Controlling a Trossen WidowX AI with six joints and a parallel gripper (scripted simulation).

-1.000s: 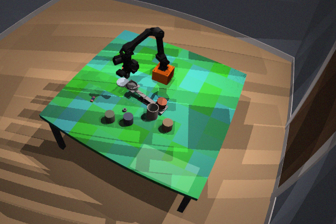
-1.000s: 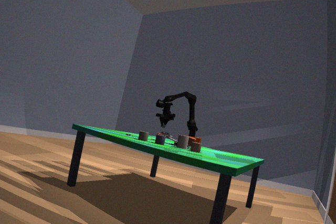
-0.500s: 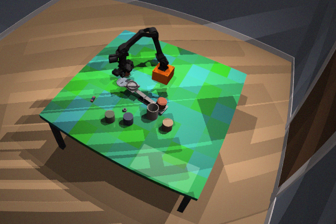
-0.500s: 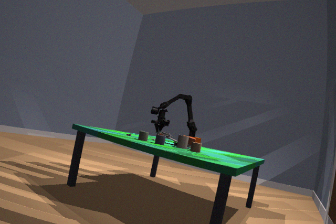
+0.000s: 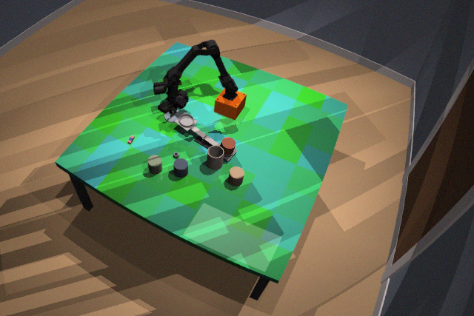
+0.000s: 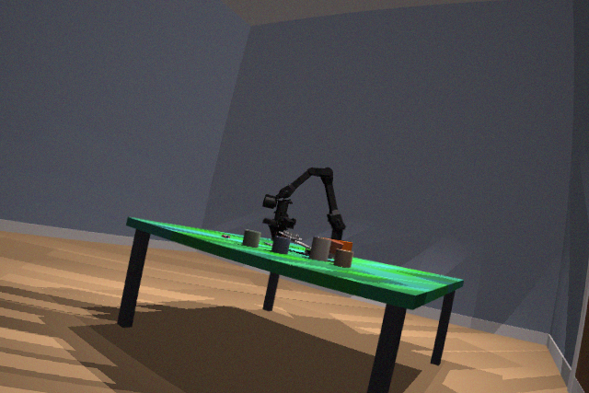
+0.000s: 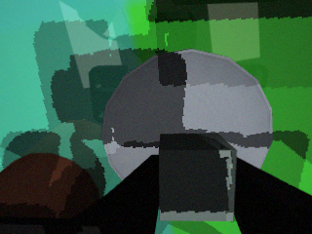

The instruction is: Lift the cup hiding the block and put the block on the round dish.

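Now: the round grey dish 3 cm below my gripper tip. The rest, counted from my gripper tip: small red-blue piece: 28 cm ahead, 9 cm to the right, 3 cm below; then grey balance: 6 cm ahead, 25 cm to the left, 1 cm above; then small nut: 22 cm ahead, 18 cm to the left, 2 cm below.
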